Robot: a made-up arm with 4 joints. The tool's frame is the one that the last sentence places.
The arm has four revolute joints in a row. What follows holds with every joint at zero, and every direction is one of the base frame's.
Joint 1 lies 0.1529 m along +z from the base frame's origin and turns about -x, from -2.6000 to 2.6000 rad.
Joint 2 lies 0.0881 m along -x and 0.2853 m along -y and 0.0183 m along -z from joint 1 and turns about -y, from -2.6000 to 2.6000 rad.
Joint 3 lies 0.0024 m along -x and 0.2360 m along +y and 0.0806 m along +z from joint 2 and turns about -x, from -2.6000 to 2.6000 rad.
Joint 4 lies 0.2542 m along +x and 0.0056 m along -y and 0.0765 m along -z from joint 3 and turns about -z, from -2.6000 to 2.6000 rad.
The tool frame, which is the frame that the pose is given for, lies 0.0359 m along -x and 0.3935 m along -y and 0.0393 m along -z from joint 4; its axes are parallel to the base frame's.
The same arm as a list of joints. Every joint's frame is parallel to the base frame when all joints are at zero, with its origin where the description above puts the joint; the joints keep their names.
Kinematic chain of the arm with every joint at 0, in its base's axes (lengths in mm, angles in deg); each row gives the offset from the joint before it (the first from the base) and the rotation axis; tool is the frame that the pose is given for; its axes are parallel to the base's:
joint 1: xyz 0 0 152.9 axis -x
joint 2: xyz -88.1 -285.3 -18.3 axis -y
joint 3: xyz -2.4 236 80.6 axis -x
joint 4: xyz 254.2 -5.6 -76.5 axis -z
tool: xyz -35.9 -393.5 -39.3
Joint limits (deg, base to tool): -148.97..148.97 -148.97..148.97 -148.97..148.97 -148.97..148.97

